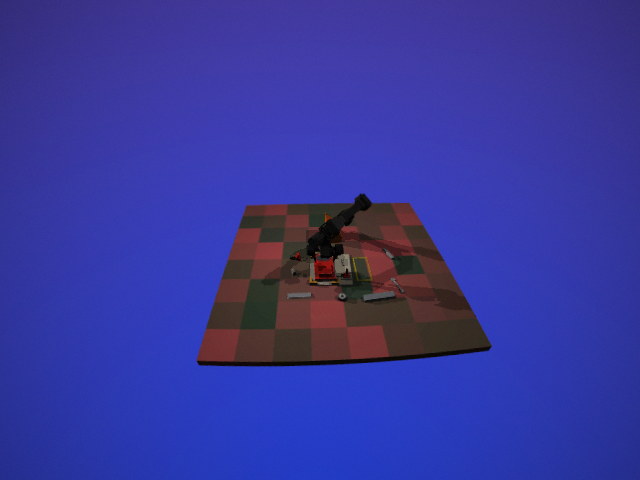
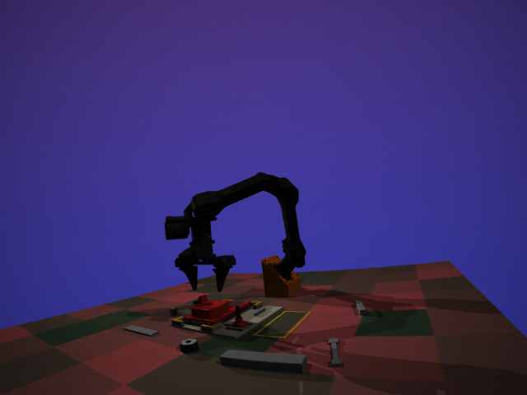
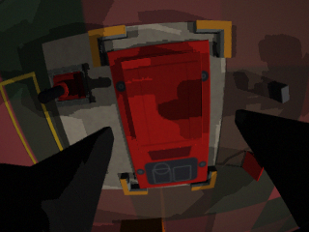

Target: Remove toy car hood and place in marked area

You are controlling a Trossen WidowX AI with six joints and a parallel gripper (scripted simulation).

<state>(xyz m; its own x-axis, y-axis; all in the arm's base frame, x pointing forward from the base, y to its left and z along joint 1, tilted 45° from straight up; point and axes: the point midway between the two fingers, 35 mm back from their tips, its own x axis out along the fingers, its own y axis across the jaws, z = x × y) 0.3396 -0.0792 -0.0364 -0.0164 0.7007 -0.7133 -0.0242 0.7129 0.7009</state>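
Now: the red hood 5 cm below my gripper tip. Round my gripper tip: dark wheel (18 cm ahead, 8 cm to the left, 8 cm below); then flat grey strip (15 cm ahead, 13 cm to the right, 9 cm below); then small grey bar (10 cm ahead, 39 cm to the left, 9 cm below).
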